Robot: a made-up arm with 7 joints. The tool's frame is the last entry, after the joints. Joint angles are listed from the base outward. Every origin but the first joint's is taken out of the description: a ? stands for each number. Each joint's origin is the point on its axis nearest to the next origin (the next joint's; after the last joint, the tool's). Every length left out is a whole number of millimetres.
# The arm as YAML. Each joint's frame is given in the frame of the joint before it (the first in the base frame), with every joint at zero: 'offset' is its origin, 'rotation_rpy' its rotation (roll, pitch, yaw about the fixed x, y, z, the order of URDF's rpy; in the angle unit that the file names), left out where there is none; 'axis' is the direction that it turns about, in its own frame. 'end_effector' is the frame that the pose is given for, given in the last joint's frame.
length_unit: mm
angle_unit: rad
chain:
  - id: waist
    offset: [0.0, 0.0, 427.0]
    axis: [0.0, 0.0, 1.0]
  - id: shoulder
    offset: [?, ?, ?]
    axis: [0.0, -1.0, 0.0]
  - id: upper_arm
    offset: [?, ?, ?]
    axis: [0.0, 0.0, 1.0]
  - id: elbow
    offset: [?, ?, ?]
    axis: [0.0, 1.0, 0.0]
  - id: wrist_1
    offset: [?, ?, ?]
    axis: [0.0, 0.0, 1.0]
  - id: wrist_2
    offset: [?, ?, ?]
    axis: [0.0, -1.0, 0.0]
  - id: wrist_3
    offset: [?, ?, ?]
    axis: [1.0, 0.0, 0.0]
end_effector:
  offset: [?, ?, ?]
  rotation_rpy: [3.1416, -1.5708, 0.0]
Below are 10 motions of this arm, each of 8 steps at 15 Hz.
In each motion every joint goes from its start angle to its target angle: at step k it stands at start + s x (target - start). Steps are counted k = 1, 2, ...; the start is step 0. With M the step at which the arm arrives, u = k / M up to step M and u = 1 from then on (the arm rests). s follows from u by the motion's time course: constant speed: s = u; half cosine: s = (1 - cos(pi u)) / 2; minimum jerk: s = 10 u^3 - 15 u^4 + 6 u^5.
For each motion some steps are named. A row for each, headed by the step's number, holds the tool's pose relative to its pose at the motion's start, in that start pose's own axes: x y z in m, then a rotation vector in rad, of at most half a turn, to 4 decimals.
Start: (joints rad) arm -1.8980 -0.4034 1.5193 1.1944 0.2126 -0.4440 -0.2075
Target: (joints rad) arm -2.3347 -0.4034 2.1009 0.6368 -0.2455 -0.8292 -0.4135
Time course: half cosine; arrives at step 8
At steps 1, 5, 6, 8:
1: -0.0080 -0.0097 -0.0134 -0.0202 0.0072 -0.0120
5: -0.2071 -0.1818 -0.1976 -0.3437 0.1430 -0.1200
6: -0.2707 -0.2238 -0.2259 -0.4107 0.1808 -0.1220
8: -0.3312 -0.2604 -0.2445 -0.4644 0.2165 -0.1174

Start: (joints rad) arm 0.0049 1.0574 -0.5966 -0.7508 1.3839 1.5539 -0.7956
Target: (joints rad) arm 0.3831 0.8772 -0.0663 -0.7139 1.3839 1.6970 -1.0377
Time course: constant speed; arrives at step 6
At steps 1, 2, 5, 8:
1: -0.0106 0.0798 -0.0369 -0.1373 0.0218 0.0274
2: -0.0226 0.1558 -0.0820 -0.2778 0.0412 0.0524
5: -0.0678 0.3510 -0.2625 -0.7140 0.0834 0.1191
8: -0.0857 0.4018 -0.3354 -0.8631 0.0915 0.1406

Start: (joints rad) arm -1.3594 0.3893 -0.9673 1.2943 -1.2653 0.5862 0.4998
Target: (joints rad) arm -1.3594 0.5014 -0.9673 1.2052 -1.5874 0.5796 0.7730
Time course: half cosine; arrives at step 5
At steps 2, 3, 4, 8:
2: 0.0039 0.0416 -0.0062 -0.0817 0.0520 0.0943
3: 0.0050 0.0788 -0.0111 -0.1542 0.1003 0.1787
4: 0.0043 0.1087 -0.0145 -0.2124 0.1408 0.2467
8: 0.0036 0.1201 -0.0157 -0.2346 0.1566 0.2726

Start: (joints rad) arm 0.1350 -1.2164 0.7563 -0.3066 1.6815 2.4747 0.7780
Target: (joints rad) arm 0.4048 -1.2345 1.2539 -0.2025 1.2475 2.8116 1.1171
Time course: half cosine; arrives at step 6
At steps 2, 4, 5, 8:
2: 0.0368 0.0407 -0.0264 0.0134 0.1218 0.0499
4: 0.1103 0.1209 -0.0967 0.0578 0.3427 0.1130
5: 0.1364 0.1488 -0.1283 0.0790 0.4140 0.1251
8: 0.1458 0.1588 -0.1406 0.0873 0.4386 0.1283

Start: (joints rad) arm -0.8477 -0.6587 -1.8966 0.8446 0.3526 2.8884 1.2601
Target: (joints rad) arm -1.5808 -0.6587 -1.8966 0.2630 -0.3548 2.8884 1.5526
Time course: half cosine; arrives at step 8
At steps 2, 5, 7, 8:
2: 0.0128 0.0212 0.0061 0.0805 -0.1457 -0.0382
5: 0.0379 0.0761 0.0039 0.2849 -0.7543 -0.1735
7: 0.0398 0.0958 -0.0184 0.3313 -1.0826 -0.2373
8: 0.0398 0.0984 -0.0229 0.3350 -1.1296 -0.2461

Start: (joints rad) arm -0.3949 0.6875 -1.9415 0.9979 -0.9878 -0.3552 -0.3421
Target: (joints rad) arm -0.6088 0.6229 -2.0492 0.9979 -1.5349 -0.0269 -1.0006
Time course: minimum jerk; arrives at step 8
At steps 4, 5, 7, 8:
4: -0.0681 0.0754 -0.0090 -0.3122 -0.0688 -0.1199
5: -0.0986 0.1022 -0.0131 -0.4447 -0.1514 -0.1918
7: -0.1325 0.1283 -0.0169 -0.5804 -0.2851 -0.2870
8: -0.1346 0.1298 -0.0171 -0.5880 -0.2947 -0.2933

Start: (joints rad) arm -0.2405 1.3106 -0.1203 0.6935 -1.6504 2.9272 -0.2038
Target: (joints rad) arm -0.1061 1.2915 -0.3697 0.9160 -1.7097 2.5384 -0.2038
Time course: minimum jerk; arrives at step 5
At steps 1, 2, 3, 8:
1: -0.0031 -0.0104 -0.0063 0.0184 -0.0318 0.0138
2: -0.0153 -0.0582 -0.0363 0.1032 -0.1733 0.0744
3: -0.0272 -0.1286 -0.0833 0.2290 -0.3688 0.1573
8: -0.0313 -0.1919 -0.1284 0.3453 -0.5341 0.2271

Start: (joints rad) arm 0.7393 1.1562 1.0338 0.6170 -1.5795 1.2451 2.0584
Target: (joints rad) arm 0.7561 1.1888 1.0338 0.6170 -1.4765 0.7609 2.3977
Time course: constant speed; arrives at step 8
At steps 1, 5, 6, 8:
1: 0.0037 -0.0022 0.0019 -0.0510 0.0276 0.0551
5: 0.0190 -0.0085 0.0086 -0.2471 0.1529 0.2730
6: 0.0230 -0.0094 0.0100 -0.2941 0.1879 0.3264
8: 0.0310 -0.0107 0.0126 -0.3859 0.2625 0.4312

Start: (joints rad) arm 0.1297 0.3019 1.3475 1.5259 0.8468 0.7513 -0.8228
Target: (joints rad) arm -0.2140 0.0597 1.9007 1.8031 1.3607 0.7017 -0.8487
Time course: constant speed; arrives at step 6
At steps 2, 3, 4, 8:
2: -0.0696 -0.0021 0.0689 0.2084 -0.0020 0.2045
3: -0.1018 -0.0120 0.0954 0.3076 0.0032 0.3064
4: -0.1312 -0.0269 0.1165 0.4034 0.0119 0.4068
8: -0.1802 -0.0689 0.1435 0.5854 0.0378 0.6003

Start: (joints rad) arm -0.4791 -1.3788 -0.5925 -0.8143 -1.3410 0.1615 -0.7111
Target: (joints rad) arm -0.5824 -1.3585 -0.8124 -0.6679 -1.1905 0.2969 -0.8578
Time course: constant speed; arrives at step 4
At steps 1, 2, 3, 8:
1: 0.0205 -0.0269 0.0003 -0.0405 0.0279 -0.0918
2: 0.0396 -0.0559 0.0032 -0.0783 0.0524 -0.1853
3: 0.0570 -0.0870 0.0090 -0.1133 0.0737 -0.2801
8: 0.0726 -0.1197 0.0176 -0.1455 0.0919 -0.3761

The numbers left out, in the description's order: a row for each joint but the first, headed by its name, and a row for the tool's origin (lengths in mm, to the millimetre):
shoulder: 0.0 -82.0 0.0
upper_arm: 0.0 0.0 506.0
elbow: 20.0 62.0 0.0
wrist_1: -26.0 0.0 529.0
wrist_2: 0.0 -90.0 0.0
wrist_3: 9.0 0.0 69.0
tool: 0.0 0.0 0.0

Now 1 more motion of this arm.
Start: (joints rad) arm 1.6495 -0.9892 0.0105 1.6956 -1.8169 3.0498 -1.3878
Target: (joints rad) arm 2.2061 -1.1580 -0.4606 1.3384 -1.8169 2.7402 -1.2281
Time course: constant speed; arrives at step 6
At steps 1, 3, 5, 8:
1: -0.0240 -0.0107 0.0319 0.1070 0.0528 -0.0060
3: -0.0688 -0.0229 0.1077 0.3227 0.1571 -0.0528
5: -0.1064 -0.0213 0.2007 0.5329 0.2540 -0.1501
8: -0.1209 -0.0151 0.2541 0.6326 0.2974 -0.2188

